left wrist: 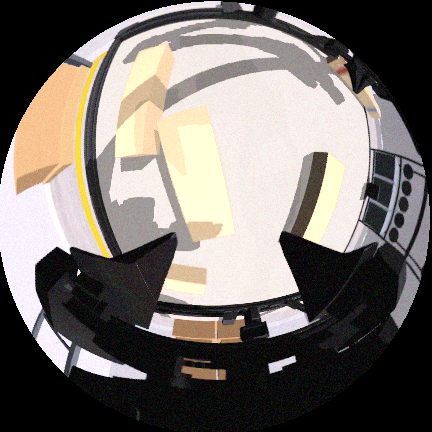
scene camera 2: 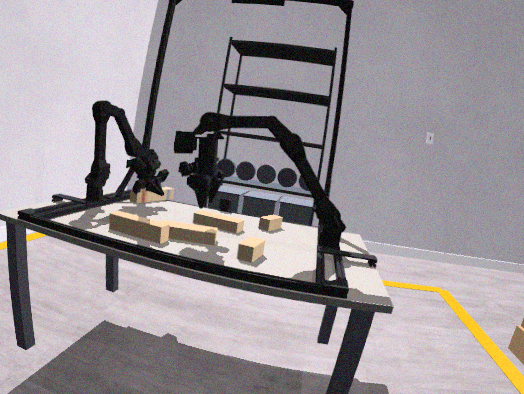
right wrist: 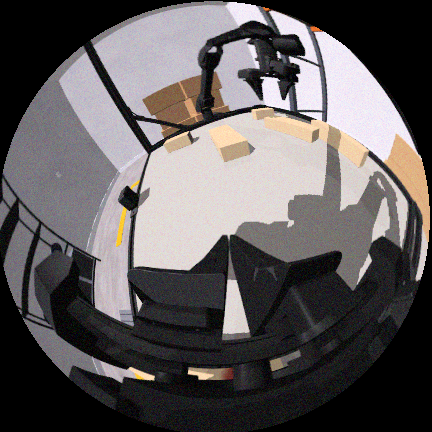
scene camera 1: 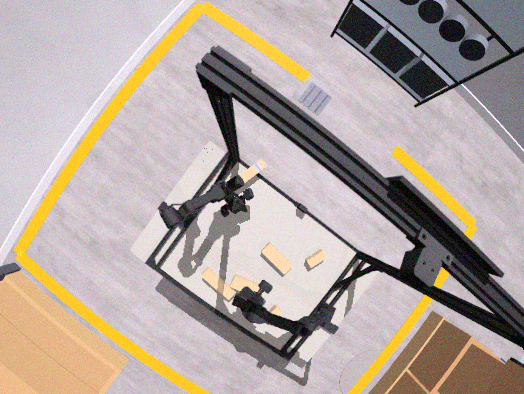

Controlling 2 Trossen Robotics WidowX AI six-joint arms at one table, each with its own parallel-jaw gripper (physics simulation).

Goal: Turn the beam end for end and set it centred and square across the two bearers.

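Pixels of known places: left gripper, fingertip midpoint: point(left wrist: 229, 237) point(scene camera 2: 206, 205) point(right wrist: 272, 99) point(scene camera 1: 257, 292); right gripper, fingertip midpoint: point(scene camera 2: 163, 195) point(right wrist: 227, 239) point(scene camera 1: 246, 211); left arm's base, link origin: point(left wrist: 250, 310) point(scene camera 2: 329, 246) point(right wrist: 208, 118) point(scene camera 1: 324, 308); right arm's base, link origin: point(scene camera 2: 93, 199).
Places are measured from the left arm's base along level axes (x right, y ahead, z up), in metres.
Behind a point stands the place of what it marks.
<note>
The beam point(scene camera 1: 253, 171) @(x 0.365, y 0.778, z 0.031 m) point(scene camera 2: 152, 195) @(x 0.279, y 0.781, z 0.008 m) point(left wrist: 371, 101), pale wood with a red band and a blue band, lies by the frame at upper left in scene camera 1. Its blue end points away from the right arm; the red end is hidden there. My right gripper point(scene camera 2: 161, 193) @(x 0.182, y 0.681, z 0.037 m) point(right wrist: 227, 239) @(x 0.182, y 0.681, z 0.037 m) is shut and empty beside the beam. My left gripper point(scene camera 2: 202, 205) @(x -0.115, y 0.394, z 0.086 m) point(left wrist: 229, 237) @(x -0.115, y 0.394, z 0.086 m) point(right wrist: 272, 99) @(x -0.115, y 0.394, z 0.086 m) is open and empty above long wooden block A point(scene camera 1: 244, 283) @(x -0.135, y 0.460, z 0.019 m) point(scene camera 2: 192, 233) @(x -0.174, y 0.408, z 0.008 m) point(left wrist: 205, 175) @(x -0.136, y 0.435, z 0.019 m). Long blocks B point(scene camera 1: 218, 283) @(x -0.214, y 0.572, z 0.031 m) point(scene camera 2: 139, 229) @(x -0.249, y 0.549, z 0.006 m) and C point(scene camera 1: 276, 259) @(x 0.070, y 0.402, z 0.019 m) point(scene camera 2: 218, 221) @(x 0.041, y 0.390, z 0.007 m) lie apart from the beam. I cannot tell which pieces are bearers.
Two short blocks stand on the table: one point(scene camera 1: 315, 259) @(x 0.193, y 0.232, z 0.025 m) point(scene camera 2: 270, 223) @(x 0.150, y 0.220, z 0.010 m) point(right wrist: 178, 142) @(x 0.198, y 0.249, z 0.004 m) beyond block C, another point(scene camera 1: 275, 310) @(x -0.160, y 0.233, z 0.025 m) point(scene camera 2: 251, 250) @(x -0.241, y 0.216, z 0.014 m) point(left wrist: 185, 280) @(x -0.184, y 0.245, z 0.022 m) near the left arm. Block B touches or nearly touches block A. A dark frame rail point(scene camera 2: 200, 257) @(x -0.366, y 0.314, z 0.002 m) borders the table.
</note>
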